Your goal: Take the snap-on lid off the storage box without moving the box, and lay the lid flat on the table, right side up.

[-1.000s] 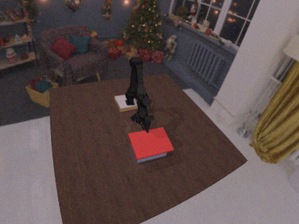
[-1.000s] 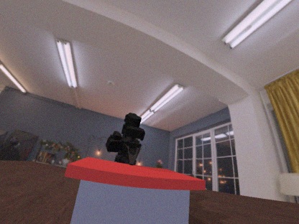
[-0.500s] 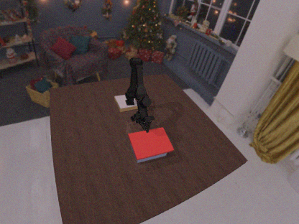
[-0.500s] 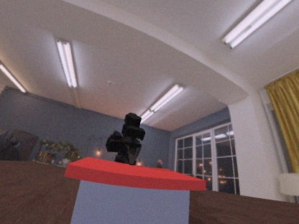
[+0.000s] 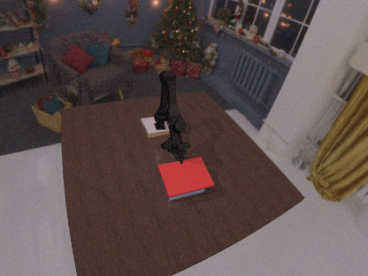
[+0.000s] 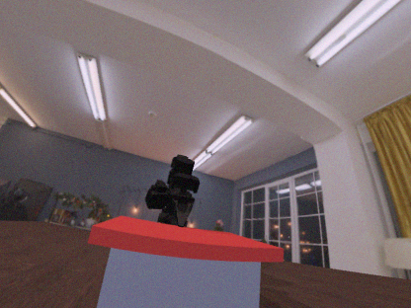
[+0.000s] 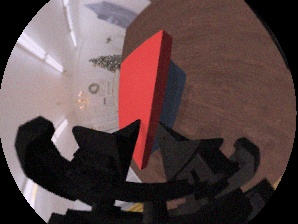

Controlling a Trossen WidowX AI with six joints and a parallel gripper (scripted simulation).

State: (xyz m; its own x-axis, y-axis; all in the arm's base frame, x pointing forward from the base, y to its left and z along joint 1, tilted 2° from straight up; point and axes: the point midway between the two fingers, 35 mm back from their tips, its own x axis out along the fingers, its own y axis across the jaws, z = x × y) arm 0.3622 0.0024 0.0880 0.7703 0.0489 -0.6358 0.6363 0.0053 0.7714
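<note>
Right now my gripper tip is 80 mm short of the red lid. From my gripper tip the other things lie so: blue storage box (70 mm ahead, 60 mm below).
</note>
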